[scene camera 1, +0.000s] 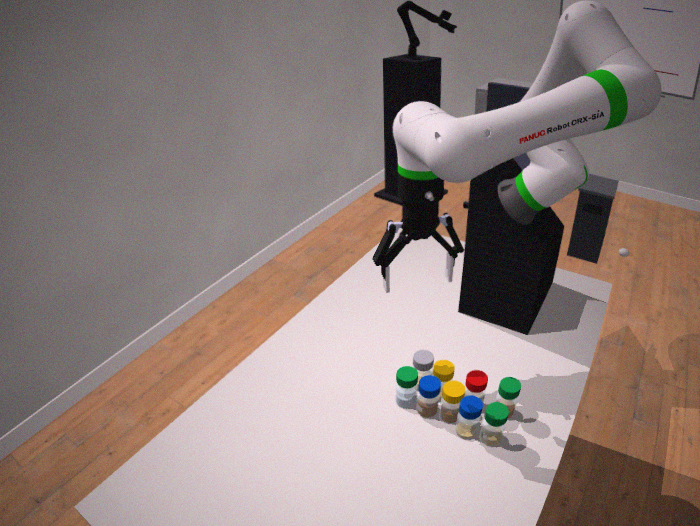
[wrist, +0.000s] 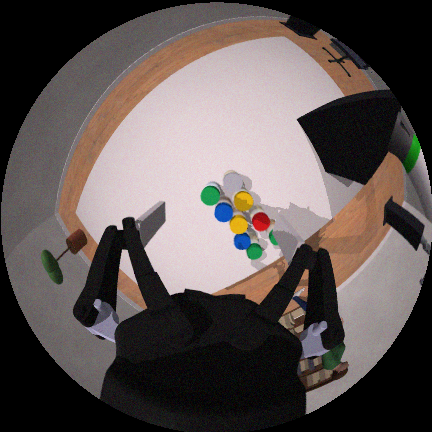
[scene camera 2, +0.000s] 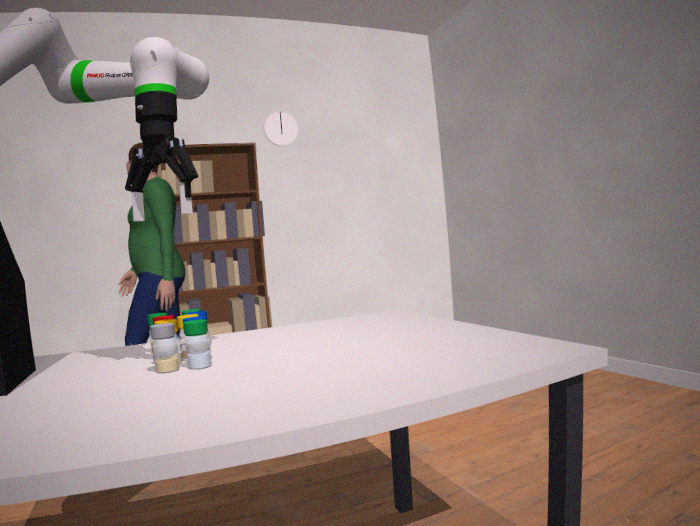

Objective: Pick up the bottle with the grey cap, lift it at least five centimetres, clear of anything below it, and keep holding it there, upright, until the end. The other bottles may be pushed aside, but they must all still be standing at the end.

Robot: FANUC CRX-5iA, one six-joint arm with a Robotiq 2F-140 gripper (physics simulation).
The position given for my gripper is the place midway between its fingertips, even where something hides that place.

Note:
I see my gripper (scene camera 2: 162, 217), a green-capped bottle (scene camera 2: 198, 352) and a grey-capped bottle (scene camera 2: 165, 352).
The green-capped bottle is seen too in scene camera 1 (scene camera 1: 406, 377). My gripper also shows in scene camera 1 (scene camera 1: 418, 284) and in the wrist view (wrist: 219, 217).

